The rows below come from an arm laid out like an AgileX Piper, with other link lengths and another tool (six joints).
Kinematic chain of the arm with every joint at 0, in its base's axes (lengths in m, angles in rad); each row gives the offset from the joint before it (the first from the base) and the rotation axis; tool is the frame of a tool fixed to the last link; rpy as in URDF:
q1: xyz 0 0 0.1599 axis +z
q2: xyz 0 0 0 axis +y
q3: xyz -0.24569 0 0.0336 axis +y
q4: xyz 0.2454 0 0.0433 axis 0.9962 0 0.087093
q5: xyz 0 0 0 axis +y
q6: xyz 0.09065 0 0.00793 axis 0.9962 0 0.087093
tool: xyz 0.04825 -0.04 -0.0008 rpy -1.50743 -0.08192 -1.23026
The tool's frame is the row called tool.
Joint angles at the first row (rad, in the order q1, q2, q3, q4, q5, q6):
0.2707, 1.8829, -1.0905, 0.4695, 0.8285, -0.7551
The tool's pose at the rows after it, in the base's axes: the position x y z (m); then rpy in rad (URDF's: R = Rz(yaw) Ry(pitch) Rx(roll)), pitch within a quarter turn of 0, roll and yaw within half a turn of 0:
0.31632, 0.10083, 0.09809, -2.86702, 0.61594, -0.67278
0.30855, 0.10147, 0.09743, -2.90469, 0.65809, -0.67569
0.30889, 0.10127, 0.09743, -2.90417, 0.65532, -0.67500
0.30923, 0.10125, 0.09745, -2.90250, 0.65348, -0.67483
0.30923, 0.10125, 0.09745, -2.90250, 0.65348, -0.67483
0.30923, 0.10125, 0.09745, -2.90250, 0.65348, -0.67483
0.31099, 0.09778, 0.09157, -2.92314, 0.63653, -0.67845
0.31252, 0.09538, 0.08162, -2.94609, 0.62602, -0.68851
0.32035, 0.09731, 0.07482, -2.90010, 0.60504, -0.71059
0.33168, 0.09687, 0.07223, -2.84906, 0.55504, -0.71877
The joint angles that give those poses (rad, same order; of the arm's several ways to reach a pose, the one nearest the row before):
0.2707, 1.8779, -1.0906, 0.4776, 0.8638, -0.7551
0.2707, 1.8779, -1.0905, 0.4776, 0.9192, -0.7551
0.2707, 1.8779, -1.0905, 0.4759, 0.9170, -0.7551
0.2707, 1.8779, -1.0905, 0.4759, 0.9146, -0.7551
0.2707, 1.8779, -1.0905, 0.4759, 0.9146, -0.7551
0.2707, 1.8779, -1.0905, 0.4759, 0.9146, -0.7551
0.2688, 1.8956, -1.0905, 0.4512, 0.8986, -0.7551
0.2689, 1.9264, -1.0905, 0.4345, 0.8745, -0.7551
0.2688, 1.9504, -1.0905, 0.4709, 0.8002, -0.7551
0.2688, 1.9656, -1.0948, 0.4835, 0.7167, -0.7551

